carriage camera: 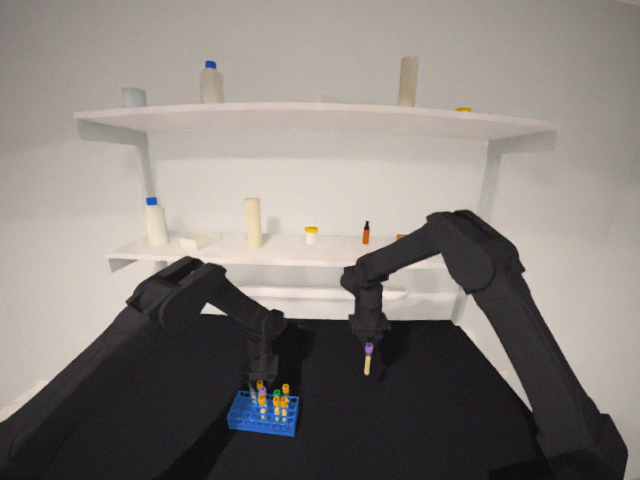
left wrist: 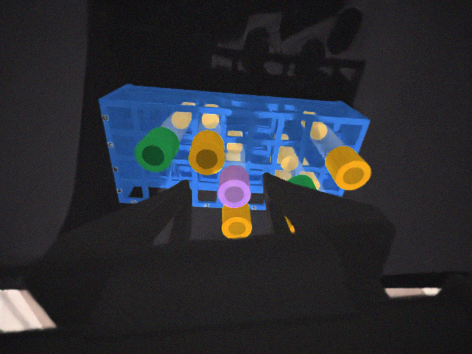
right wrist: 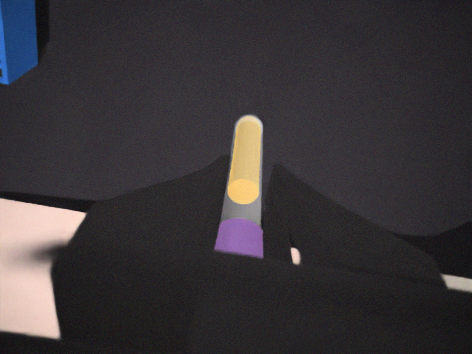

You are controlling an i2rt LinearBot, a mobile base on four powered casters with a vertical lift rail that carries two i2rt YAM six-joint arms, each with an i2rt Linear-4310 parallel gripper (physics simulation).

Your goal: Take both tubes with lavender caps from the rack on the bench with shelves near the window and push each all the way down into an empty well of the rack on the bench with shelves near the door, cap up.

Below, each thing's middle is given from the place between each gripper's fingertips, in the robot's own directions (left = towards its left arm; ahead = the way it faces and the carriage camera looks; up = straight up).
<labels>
Now: the blue tube rack (carriage camera: 243,415) 1 cm behind my right hand, 30 cm to the left of it and 23 cm below it.
My left gripper is now 90 mm above the blue tube rack and 20 mm past it.
</labels>
